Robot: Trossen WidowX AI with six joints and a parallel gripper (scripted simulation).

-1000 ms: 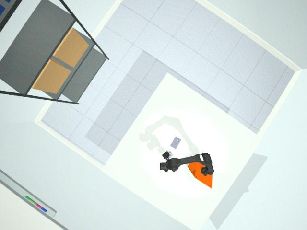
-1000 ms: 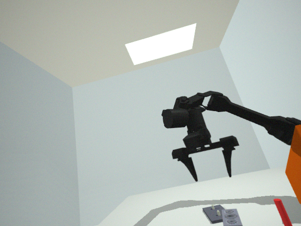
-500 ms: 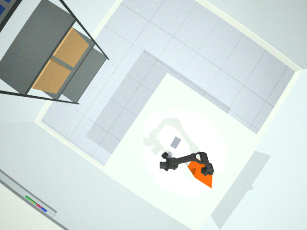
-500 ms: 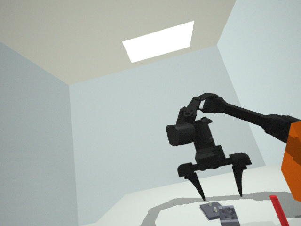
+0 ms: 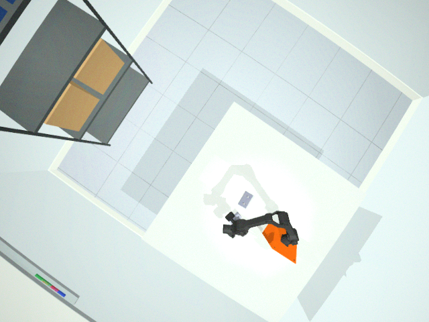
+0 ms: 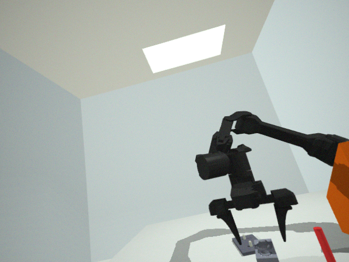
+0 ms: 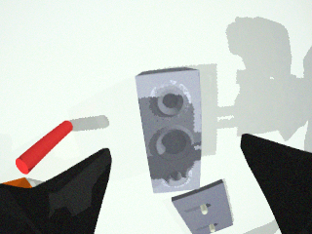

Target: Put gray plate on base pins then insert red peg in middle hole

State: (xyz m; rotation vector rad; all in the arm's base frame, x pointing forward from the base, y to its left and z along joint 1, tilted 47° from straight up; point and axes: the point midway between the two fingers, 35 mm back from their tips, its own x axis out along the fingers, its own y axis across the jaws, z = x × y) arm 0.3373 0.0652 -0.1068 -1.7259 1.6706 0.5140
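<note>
My gripper tip is 2 cm above the gray plate. From my gripper tip the other things lie so: red peg 11 cm behind, 2 cm to the left, 2 cm below; base 16 cm to the right, 5 cm below, 2 cm ahead.
</note>
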